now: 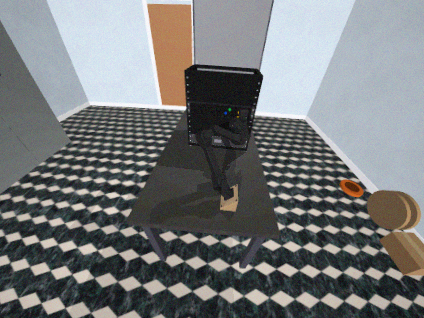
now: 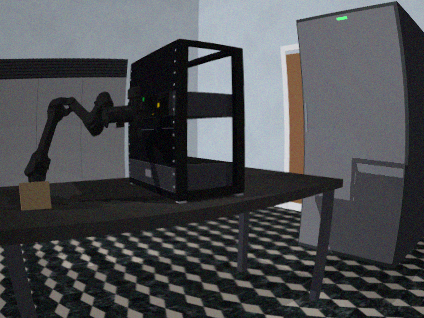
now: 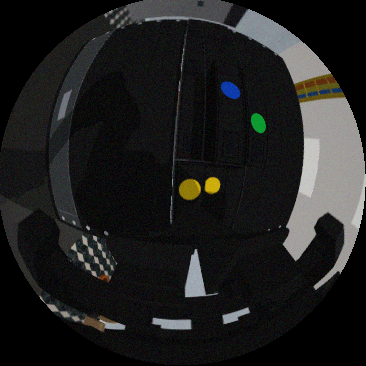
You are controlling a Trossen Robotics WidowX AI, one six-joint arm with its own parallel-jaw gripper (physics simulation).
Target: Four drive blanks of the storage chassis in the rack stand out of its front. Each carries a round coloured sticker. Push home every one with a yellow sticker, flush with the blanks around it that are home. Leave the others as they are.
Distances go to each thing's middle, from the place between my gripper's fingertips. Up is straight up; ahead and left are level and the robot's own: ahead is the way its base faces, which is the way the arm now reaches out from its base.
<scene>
My gripper is now 170 mm short of the rack [image 2: 158,162], 140 mm to the right of it and 30 mm above it.
</scene>
